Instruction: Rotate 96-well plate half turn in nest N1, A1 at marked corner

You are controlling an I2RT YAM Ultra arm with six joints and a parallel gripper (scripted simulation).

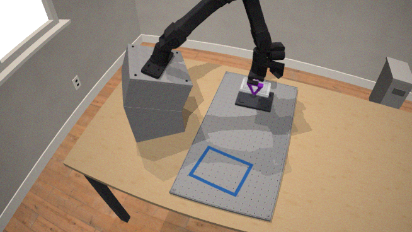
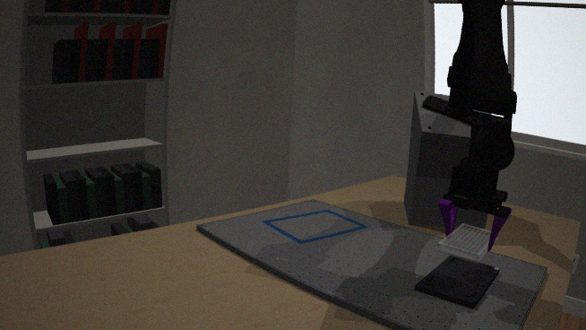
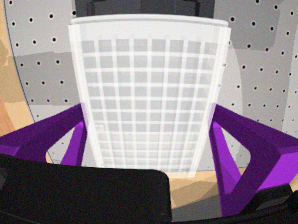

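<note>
Right now my hand is 7 cm above the dark plate nest N1. The rest, counted from my hand: light mark: 7 cm below, 7 cm behind, 6 cm to the left; then white 96-well plate: right at my hand.
</note>
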